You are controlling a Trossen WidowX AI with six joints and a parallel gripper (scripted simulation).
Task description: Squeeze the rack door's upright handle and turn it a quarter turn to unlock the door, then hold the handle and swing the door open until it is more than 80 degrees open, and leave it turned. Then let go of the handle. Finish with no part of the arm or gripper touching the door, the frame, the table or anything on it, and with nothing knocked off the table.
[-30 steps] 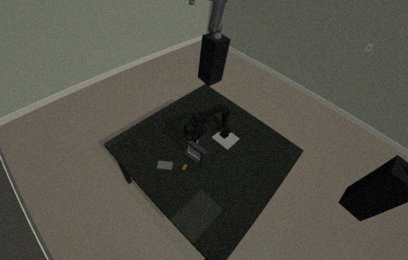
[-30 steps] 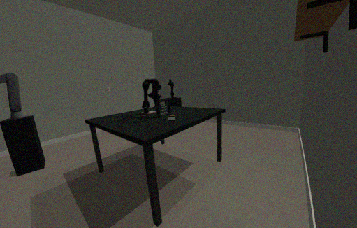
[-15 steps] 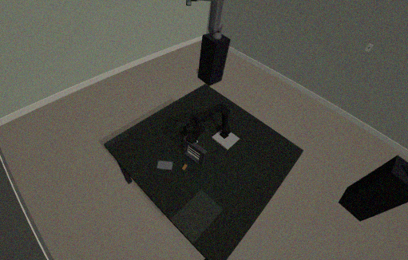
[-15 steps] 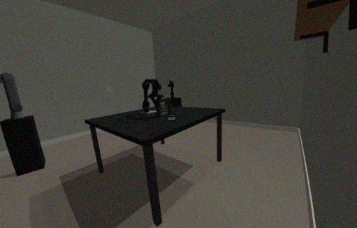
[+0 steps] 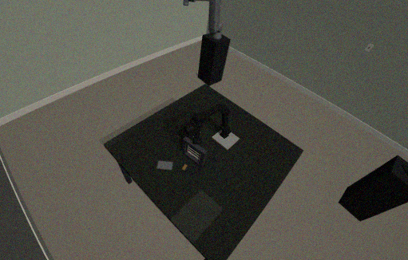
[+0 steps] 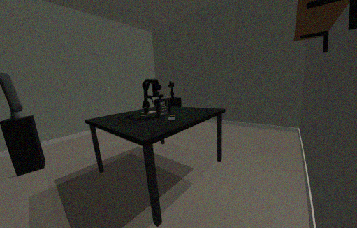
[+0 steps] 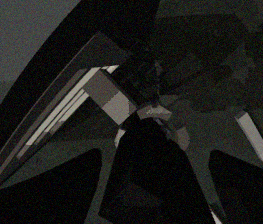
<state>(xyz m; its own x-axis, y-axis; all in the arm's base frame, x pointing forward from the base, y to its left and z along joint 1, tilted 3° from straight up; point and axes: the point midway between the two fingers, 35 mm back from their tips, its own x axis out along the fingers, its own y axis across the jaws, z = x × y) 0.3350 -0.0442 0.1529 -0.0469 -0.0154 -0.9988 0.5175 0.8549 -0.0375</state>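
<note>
Now: the dark handle 2 cm below my gripper tip and 1 cm to the left of it. Also, from my gripper tip: small orange piece: 17 cm ahead, 14 cm below, 9 cm to the left.
</note>
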